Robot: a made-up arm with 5 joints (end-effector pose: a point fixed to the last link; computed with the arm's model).
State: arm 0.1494 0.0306 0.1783 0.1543 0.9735
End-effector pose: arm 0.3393 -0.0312 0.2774 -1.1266 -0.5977 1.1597
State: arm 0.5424 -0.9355 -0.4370 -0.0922 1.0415
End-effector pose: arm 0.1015 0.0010 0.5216 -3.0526 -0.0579 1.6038
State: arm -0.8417 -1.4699 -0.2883 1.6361 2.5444
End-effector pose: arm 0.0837 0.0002 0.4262 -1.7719 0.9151 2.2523
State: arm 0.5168 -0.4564 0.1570 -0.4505 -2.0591
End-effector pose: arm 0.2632 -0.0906 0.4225 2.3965 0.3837 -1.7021
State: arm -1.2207 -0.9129 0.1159 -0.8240 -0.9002
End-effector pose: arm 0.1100 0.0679 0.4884 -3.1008 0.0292 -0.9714
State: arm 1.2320 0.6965 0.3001 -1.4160 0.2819
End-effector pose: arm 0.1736 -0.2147 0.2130 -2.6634 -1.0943 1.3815
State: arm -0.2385 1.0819 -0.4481 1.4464 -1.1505
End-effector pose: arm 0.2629 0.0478 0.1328 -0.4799 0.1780 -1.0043
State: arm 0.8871 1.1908 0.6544 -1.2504 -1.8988
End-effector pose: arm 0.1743 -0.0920 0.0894 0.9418 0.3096 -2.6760
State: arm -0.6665 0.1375 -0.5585 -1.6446 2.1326
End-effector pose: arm 0.2014 0.0940 0.4487 2.7022 -0.2353 1.7769
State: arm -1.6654 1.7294 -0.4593 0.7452 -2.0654
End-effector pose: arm 0.0754 0.1076 0.0305 -0.3871 -0.2242 -0.4046
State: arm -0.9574 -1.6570 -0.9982 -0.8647 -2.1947
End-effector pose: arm -0.0516 -0.1929 0.3019 -1.1007 -0.6174 -0.8995
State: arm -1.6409 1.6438 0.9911 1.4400 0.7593
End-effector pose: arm 0.0904 -0.0680 0.2172 2.6915 0.4680 -2.3203
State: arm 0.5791 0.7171 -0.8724 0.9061 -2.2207
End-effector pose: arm 0.3249 -0.1454 0.2764 0.6872 0.4895 -2.6702
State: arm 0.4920 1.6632 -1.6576 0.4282 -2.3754
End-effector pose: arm 0.3580 -0.1360 0.2064 0.9570 0.7528 -2.5117
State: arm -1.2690 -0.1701 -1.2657 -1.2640 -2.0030
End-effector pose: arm 0.0798 -0.0176 0.4992 -2.0609 -0.4314 -0.0823
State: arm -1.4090 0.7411 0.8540 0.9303 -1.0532
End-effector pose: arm 0.0905 0.0306 0.1149 -0.8998 0.3777 0.1230
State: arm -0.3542 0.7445 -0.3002 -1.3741 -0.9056
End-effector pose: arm 0.3312 0.0950 0.2976 2.5948 -0.3530 -1.7331
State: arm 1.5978 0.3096 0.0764 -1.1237 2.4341
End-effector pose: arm 0.0909 -0.2482 0.3181 -2.4949 0.5685 -0.6465
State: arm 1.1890 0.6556 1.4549 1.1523 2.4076
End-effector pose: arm 0.0764 0.0539 0.1868 1.7418 -0.7808 0.2608
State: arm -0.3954 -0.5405 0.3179 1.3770 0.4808
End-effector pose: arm 0.2442 0.0702 0.2973 -0.1831 -0.3761 0.8625
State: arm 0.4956 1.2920 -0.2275 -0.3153 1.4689
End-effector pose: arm 0.2906 -0.1008 0.0899 -0.8159 -0.1101 0.9722
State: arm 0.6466 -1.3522 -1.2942 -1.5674 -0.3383
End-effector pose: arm -0.0651 0.1258 0.2881 -0.2027 0.4587 -1.0811
